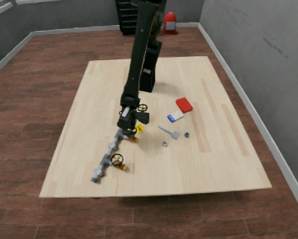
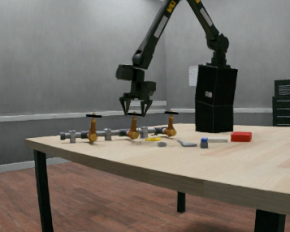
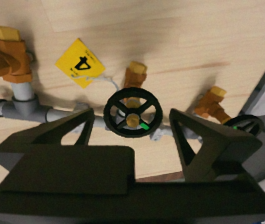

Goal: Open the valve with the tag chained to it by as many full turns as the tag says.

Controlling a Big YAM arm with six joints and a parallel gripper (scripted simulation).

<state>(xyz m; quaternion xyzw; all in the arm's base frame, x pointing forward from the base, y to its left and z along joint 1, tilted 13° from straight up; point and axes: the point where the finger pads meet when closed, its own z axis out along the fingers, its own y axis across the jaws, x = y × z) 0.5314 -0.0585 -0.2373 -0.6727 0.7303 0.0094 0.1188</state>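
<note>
My gripper is now 120 mm above the yellow tag, 90 mm past it and 30 mm to the right of it. Round my hand: blue-and-white block: 300 mm to the left, 180 mm behind, 110 mm below; grey flat tool: 250 mm to the left, 110 mm below, 50 mm behind; grey part: 360 mm to the left, 110 mm below, 20 mm behind.
</note>
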